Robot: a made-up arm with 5 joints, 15 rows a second.
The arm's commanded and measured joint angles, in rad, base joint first. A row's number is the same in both.
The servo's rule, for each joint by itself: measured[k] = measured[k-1] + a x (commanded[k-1-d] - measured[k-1]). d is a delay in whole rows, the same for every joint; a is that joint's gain. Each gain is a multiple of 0.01, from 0.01 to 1. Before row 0 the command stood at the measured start. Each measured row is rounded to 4 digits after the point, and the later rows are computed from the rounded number. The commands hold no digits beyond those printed.
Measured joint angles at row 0:
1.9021, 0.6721, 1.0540, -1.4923, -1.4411
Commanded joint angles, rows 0 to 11:
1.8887, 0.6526, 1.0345, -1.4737, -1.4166
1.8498, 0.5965, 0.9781, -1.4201, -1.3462
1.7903, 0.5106, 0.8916, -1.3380, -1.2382
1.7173, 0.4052, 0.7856, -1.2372, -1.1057
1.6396, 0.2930, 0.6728, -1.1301, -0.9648
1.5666, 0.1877, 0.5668, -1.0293, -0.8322
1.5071, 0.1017, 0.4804, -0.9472, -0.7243
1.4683, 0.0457, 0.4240, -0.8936, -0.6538
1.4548, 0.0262, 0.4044, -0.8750, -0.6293
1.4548, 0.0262, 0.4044, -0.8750, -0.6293
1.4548, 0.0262, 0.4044, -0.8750, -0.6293
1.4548, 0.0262, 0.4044, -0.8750, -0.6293
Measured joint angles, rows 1 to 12:
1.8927, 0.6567, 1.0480, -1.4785, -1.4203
1.8627, 0.6091, 1.0263, -1.4353, -1.3573
1.8120, 0.5313, 0.9845, -1.3633, -1.2561
1.7457, 0.4317, 0.9228, -1.2700, -1.1283
1.6714, 0.3221, 0.8453, -1.1665, -0.9893
1.5980, 0.2159, 0.7590, -1.0650, -0.8558
1.5344, 0.1257, 0.6726, -0.9778, -0.7440
1.4881, 0.0625, 0.5955, -0.9155, -0.6673
1.4648, 0.0338, 0.5363, -0.8855, -0.6350
1.4578, 0.0278, 0.4954, -0.8777, -0.6302
1.4557, 0.0265, 0.4672, -0.8757, -0.6294
1.4551, 0.0263, 0.4477, -0.8752, -0.6293
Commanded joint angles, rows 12 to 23:
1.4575, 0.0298, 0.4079, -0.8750, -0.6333
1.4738, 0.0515, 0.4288, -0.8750, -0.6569
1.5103, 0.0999, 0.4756, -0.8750, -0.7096
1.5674, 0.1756, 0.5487, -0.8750, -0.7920
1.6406, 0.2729, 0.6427, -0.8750, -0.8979
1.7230, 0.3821, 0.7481, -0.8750, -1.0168
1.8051, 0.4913, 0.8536, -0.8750, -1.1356
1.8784, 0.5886, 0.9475, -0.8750, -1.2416
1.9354, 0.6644, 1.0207, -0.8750, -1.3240
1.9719, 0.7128, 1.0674, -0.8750, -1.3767
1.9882, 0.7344, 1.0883, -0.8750, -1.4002
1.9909, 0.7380, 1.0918, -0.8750, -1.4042
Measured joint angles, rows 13 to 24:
1.4568, 0.0291, 0.4354, -0.8751, -0.6327
1.4687, 0.0468, 0.4334, -0.8750, -0.6533
1.4978, 0.0887, 0.4465, -0.8750, -0.7012
1.5465, 0.1574, 0.4782, -0.8750, -0.7784
1.6124, 0.2486, 0.5292, -0.8750, -0.8800
1.6898, 0.3541, 0.5971, -0.8750, -0.9963
1.7705, 0.4625, 0.6766, -0.8750, -1.1147
1.8460, 0.5621, 0.7606, -0.8750, -1.2226
1.9086, 0.6429, 0.8412, -0.8750, -1.3088
1.9529, 0.6981, 0.9113, -0.8750, -1.3665
1.9776, 0.7268, 0.9662, -0.8750, -1.3951
1.9869, 0.7356, 1.0051, -0.8750, -1.4028

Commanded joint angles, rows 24 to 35:
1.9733, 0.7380, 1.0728, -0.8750, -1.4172
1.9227, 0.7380, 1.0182, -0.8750, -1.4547
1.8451, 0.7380, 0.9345, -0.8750, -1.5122
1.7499, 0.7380, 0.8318, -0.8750, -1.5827
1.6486, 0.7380, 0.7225, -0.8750, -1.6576
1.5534, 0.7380, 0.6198, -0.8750, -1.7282
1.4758, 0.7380, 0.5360, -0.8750, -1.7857
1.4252, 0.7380, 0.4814, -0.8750, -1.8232
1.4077, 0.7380, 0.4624, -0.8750, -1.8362
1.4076, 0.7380, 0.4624, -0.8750, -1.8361
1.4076, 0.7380, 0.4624, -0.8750, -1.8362
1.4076, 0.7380, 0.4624, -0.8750, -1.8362
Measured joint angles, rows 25 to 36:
1.9774, 0.7375, 1.0261, -0.8750, -1.4150
1.9391, 0.7379, 1.0237, -0.8750, -1.4487
1.8733, 0.7380, 0.9960, -0.8750, -1.5027
1.7869, 0.7380, 0.9451, -0.8750, -1.5707
1.6901, 0.7380, 0.8761, -0.8750, -1.6446
1.5944, 0.7380, 0.7966, -0.8750, -1.7157
1.5114, 0.7380, 0.7158, -0.8750, -1.7752
1.4511, 0.7380, 0.6431, -0.8750, -1.8160
1.4207, 0.7380, 0.5871, -0.8750, -1.8332
1.4115, 0.7380, 0.5484, -0.8750, -1.8357
1.4088, 0.7380, 0.5217, -0.8750, -1.8361
1.4080, 0.7380, 0.5033, -0.8750, -1.8362

